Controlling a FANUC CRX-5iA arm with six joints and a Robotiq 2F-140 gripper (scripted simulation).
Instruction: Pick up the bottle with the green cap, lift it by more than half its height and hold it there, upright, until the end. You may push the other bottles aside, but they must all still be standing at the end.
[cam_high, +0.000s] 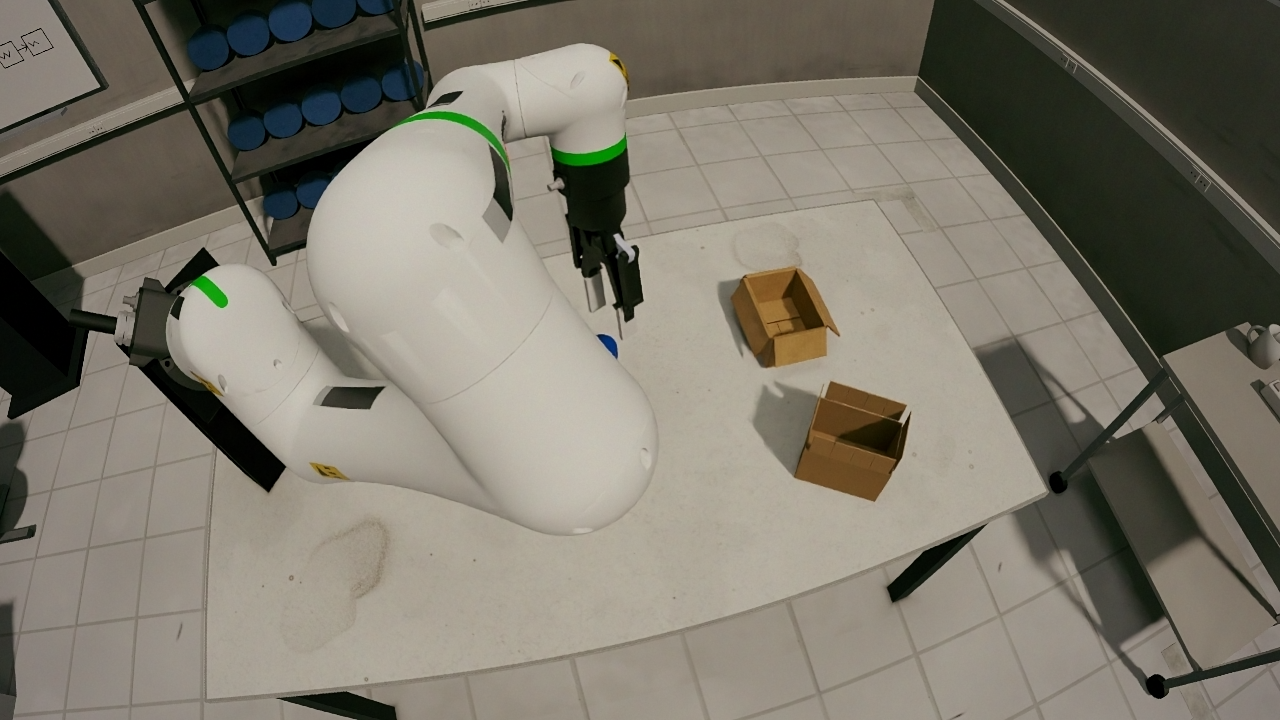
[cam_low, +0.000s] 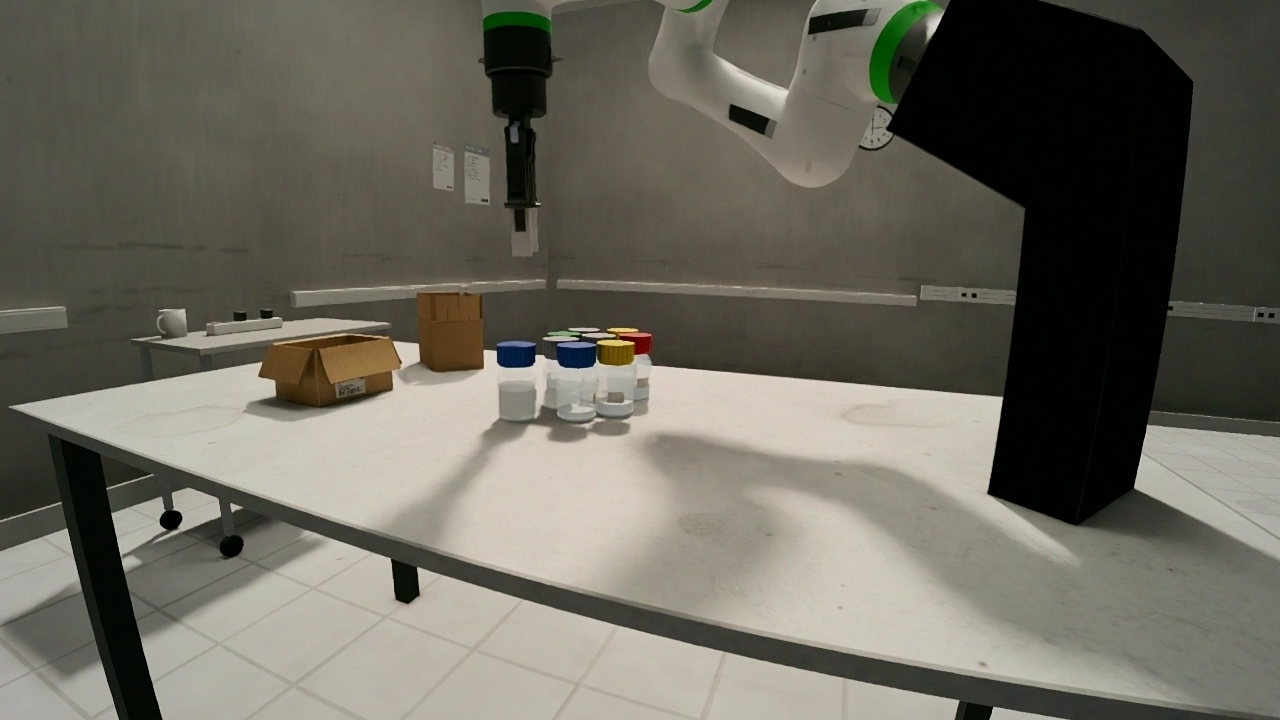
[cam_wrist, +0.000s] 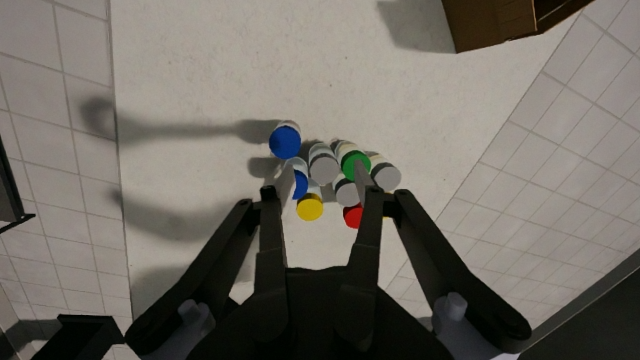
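The green-capped bottle is 21 cm below my hand, 8 cm to the right of it and 3 cm behind it. From my hand the other things lie so: red-capped bottle (21 cm below, 15 cm behind, 11 cm to the right); blue-capped bottle (21 cm below, 9 cm behind, 3 cm to the left); yellow-capped bottle (21 cm below, 14 cm behind, 1 cm to the right).
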